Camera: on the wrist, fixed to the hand. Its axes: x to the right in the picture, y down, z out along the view.
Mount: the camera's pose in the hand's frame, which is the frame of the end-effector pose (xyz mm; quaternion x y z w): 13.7 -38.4 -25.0 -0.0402 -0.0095 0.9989 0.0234
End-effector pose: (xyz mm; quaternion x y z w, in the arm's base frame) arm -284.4 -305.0 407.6 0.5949 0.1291 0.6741 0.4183
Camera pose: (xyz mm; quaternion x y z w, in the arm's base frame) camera -290.6 -263.4 384.8 -0.1325 0.6223 -0.4331 0.6384
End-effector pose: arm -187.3 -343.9 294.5 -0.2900 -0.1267 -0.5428 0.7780
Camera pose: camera -220.3 -378.5 293.6 -0.1698 0.3011 0.7621 0.5475
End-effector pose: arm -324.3 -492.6 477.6 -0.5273 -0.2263 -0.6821 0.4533
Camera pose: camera -370.5 -498.8 488.2 -0.2631 0.5445 0.4327 0.6686
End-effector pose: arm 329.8 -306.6 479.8 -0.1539 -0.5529 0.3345 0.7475
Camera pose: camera 368.0 -321.9 504.2 0.5827 -0.1202 -0.7337 0.3281
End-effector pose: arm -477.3 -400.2 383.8 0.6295 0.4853 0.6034 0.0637
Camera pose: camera -521.1 -383.4 374.4 -0.5027 0.6423 -0.0913 0.5713
